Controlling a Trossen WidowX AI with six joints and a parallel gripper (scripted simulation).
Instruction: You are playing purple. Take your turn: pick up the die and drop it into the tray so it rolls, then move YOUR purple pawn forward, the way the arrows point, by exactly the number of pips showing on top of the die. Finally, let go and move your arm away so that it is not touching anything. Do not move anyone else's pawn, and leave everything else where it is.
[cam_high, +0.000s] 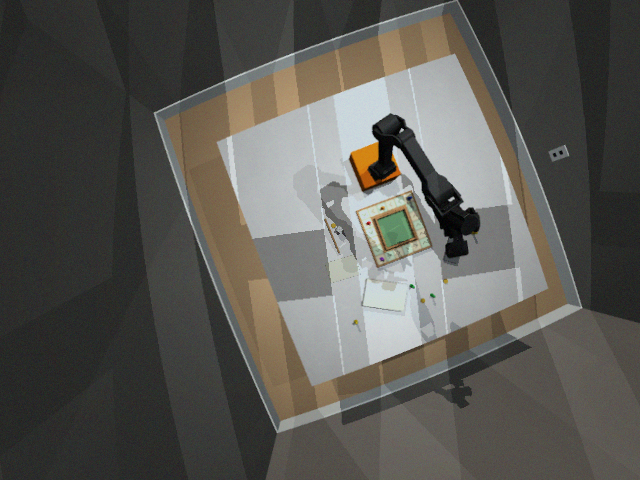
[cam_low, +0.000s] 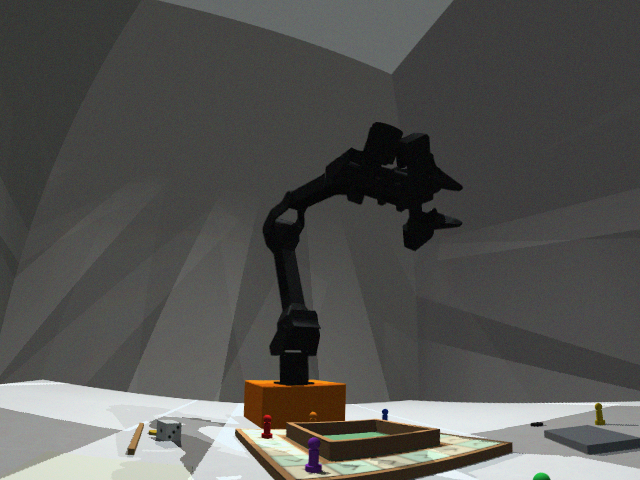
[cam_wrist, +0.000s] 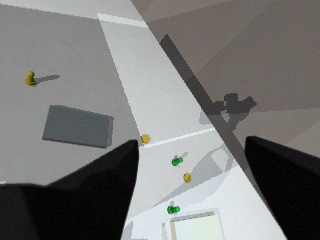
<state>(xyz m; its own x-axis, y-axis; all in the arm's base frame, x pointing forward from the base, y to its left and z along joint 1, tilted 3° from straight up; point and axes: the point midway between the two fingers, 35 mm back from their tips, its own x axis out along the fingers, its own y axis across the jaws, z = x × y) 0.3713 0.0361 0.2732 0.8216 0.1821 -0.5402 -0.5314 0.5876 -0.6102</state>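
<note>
Right now my gripper tip is 330 mm above the grey die, 300 mm to the left of it and 280 mm past it. Also, from my gripper tip: purple pawn: 310 mm below, 210 mm to the right, 50 mm behind; then grey slab: 330 mm below, 110 mm to the left, 100 mm ahead; then blue pawn: 310 mm below, 220 mm behind, 50 mm to the left.
</note>
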